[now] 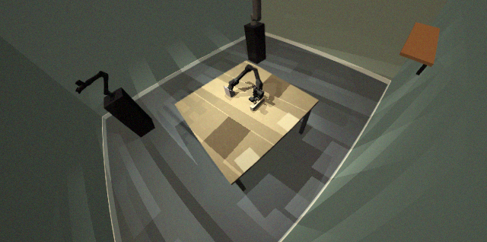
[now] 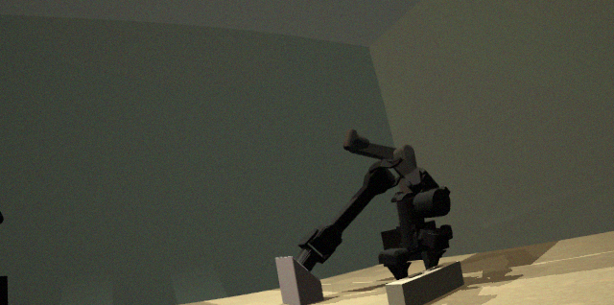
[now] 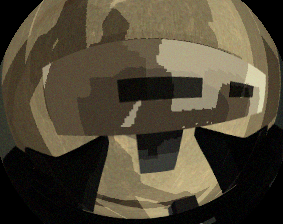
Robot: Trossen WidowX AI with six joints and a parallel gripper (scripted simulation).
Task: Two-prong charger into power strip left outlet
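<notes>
The charger is 2 cm ahead of my gripper tip and 1 cm above it.
</notes>
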